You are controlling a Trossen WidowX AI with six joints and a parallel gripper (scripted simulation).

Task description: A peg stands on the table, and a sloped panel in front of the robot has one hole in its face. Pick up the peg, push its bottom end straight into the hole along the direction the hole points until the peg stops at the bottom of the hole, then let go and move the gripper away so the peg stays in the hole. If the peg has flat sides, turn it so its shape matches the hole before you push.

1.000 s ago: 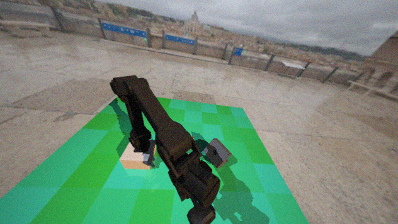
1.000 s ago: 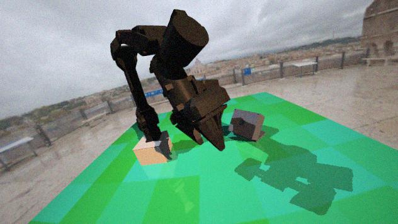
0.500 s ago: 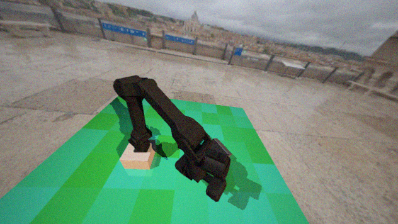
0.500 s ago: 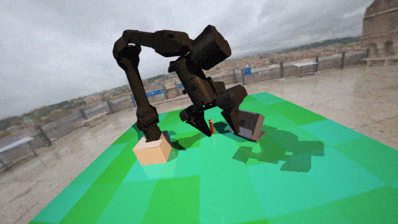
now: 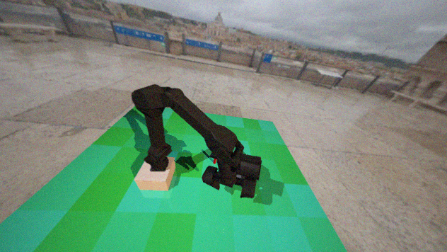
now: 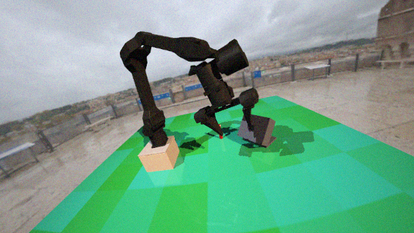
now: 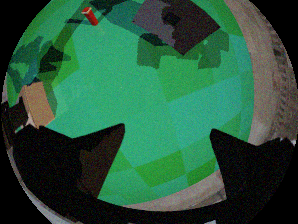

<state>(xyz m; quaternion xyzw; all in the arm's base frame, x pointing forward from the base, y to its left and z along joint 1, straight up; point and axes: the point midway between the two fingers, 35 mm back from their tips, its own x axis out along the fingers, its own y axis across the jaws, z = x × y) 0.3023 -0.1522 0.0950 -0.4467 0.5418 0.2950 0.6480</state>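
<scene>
Right now the red peg is 30 mm behind my gripper tip, 240 mm to the left of it and 100 mm below it. Round my gripper tip: grey sloped panel (120 mm ahead, 150 mm to the left, 90 mm below).
</scene>
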